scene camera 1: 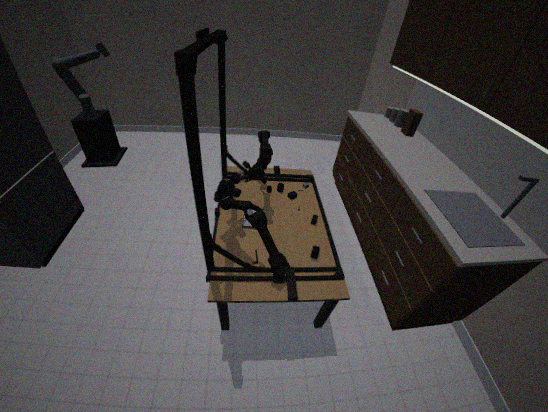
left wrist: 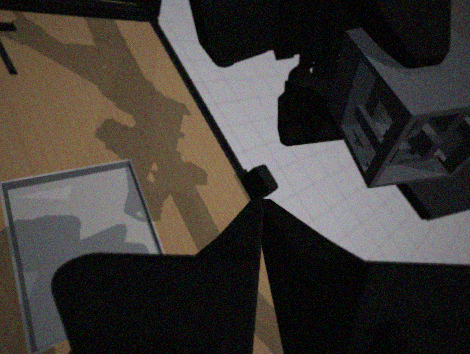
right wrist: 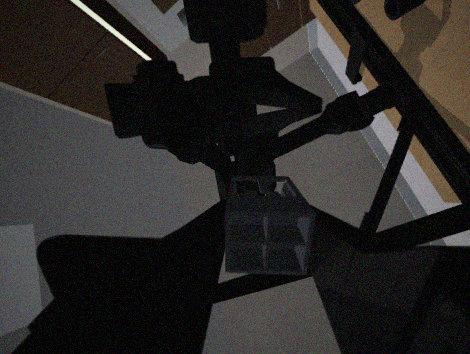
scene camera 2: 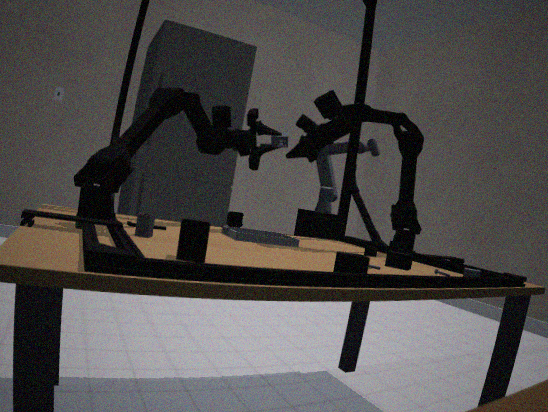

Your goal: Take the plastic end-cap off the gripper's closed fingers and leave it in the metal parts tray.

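Seen in the pictures: left gripper, between the fingertips: [scene camera 1: 245, 182] [left wrist: 260, 208] [right wrist: 317, 106] [scene camera 2: 286, 156]; right gripper, between the fingertips: [scene camera 1: 239, 175] [left wrist: 399, 114] [right wrist: 261, 207] [scene camera 2: 281, 140]; left arm's base, origin of its link: [right wrist: 389, 94]; right arm's base, origin of its link: [scene camera 1: 279, 276] [scene camera 2: 92, 218].
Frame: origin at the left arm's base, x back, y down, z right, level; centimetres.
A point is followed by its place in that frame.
Observation:
The plastic end-cap [scene camera 2: 282, 142] @(z 2.5, x -45.8, y -27.1 cm) [left wrist: 435, 90] @(z 2.3, x -45.4, y -29.4 cm) [right wrist: 265, 225] @(z 4.0, x -48.3, y -27.4 cm) is a small grey, open box with inner ribs. My right gripper [scene camera 2: 279, 141] @(z 3.7, x -45.9, y -27.9 cm) is shut on it and holds it in the air, left of centre in scene camera 2. My left gripper [scene camera 2: 289, 155] @(z 0.0, x -44.6, y -22.7 cm) [left wrist: 260, 208] @(z 0.0, x -44.6, y -22.7 cm) is shut with nothing between its fingers. Its tips point down and left, just right of and slightly below the cap, apart from it. In the left wrist view the cap is at the upper right, its open side showing. The shallow grey metal parts tray [scene camera 2: 260, 236] @(z -14.8, x -51.5, y 0.2 cm) [left wrist: 65, 172] @(z -10.1, x -58.6, y -0.1 cm) lies on the table, below the grippers.
An L-shaped black key [scene camera 1: 256, 257] @(z -17.6, x -80.9, y 1.1 cm) [left wrist: 8, 58] @(z -16.5, x -77.7, y 1.1 cm) lies on the table. A grey cylinder [scene camera 2: 144, 225] @(z -33.9, x -79.4, y -0.5 cm) and dark blocks [scene camera 2: 194, 240] @(z -52.6, x -69.7, y -1.5 cm) [scene camera 2: 351, 262] @(z -49.8, x -41.7, y -0.8 cm) stand there, with a small screw [scene camera 2: 442, 272] @(z -35.4, x -9.5, y 1.2 cm) at the right. A black frame post [scene camera 2: 361, 75] @(z 26.1, x -13.3, y -63.5 cm) rises behind the left gripper.

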